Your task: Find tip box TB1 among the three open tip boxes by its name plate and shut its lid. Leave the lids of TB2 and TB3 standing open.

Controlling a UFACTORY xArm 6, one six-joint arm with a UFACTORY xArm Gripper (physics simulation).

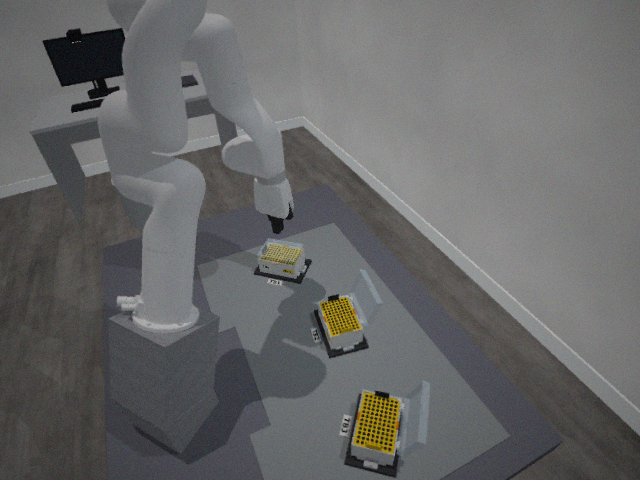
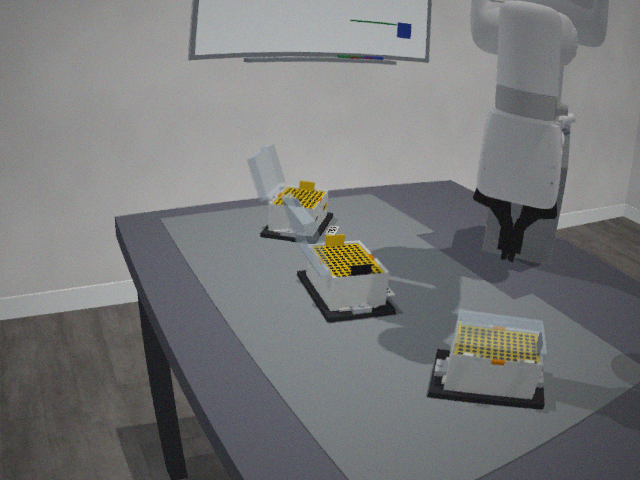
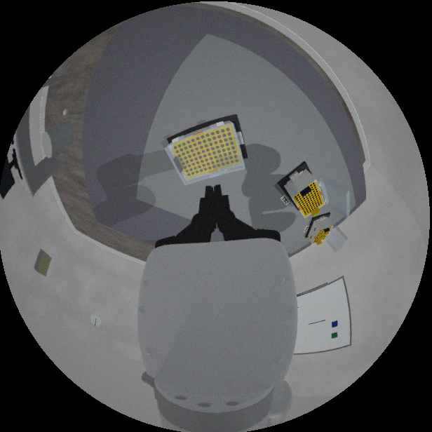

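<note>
Tip box TB1 has its clear lid down over the yellow tip rack; its name plate lies beside it. TB2 is the middle box, with its clear lid standing open. TB3 is farthest from the gripper, with its lid standing open. My gripper is shut and empty, pointing down, above and apart from TB1.
The boxes sit on black bases on a grey mat on the dark table. The arm stands on a grey pedestal. A desk with a monitor is behind the arm. A whiteboard hangs on the wall.
</note>
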